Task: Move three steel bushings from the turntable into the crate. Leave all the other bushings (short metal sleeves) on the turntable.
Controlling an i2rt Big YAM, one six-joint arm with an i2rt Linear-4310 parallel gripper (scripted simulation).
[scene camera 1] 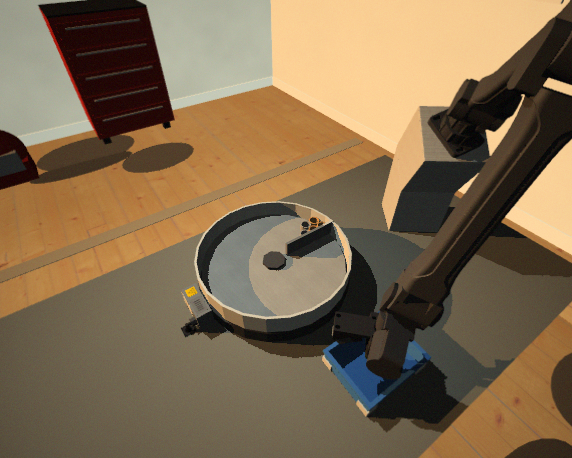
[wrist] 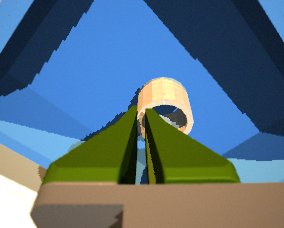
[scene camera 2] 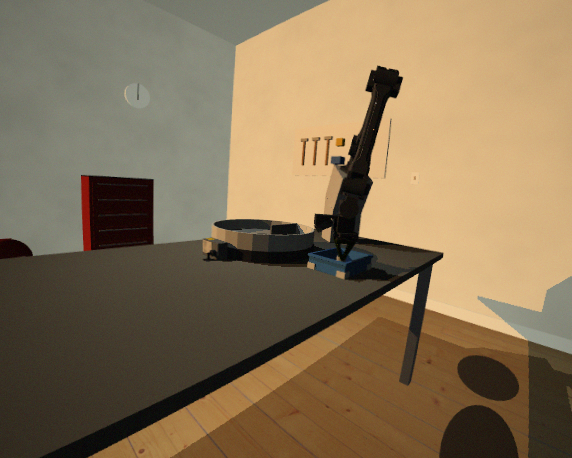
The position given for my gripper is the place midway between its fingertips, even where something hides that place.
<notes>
In view: my gripper (wrist: 141,114), a pale steel bushing (wrist: 162,90), a blue crate (scene camera 1: 349,358) and a round turntable (scene camera 1: 246,268).
The blue crate is seen too in the wrist view (wrist: 75,75).
</notes>
